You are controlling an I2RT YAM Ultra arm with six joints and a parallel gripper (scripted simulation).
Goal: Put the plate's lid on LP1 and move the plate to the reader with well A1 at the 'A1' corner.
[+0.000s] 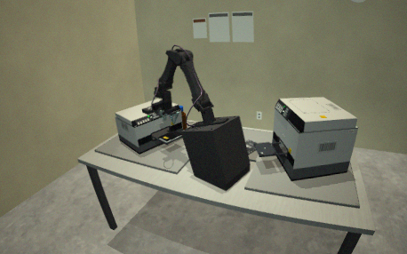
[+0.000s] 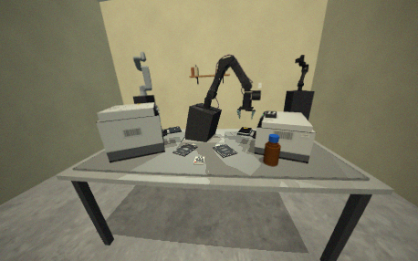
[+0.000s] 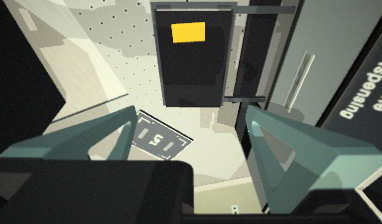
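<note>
Right now the dark lid is 10 cm below my hand. From my hand the other things lie so: brown capped bottle (32 cm ahead, 14 cm to the left, 9 cm below); then LP1 tag (11 cm ahead, 22 cm to the right, 20 cm below); then pale well plate (11 cm below).
</note>
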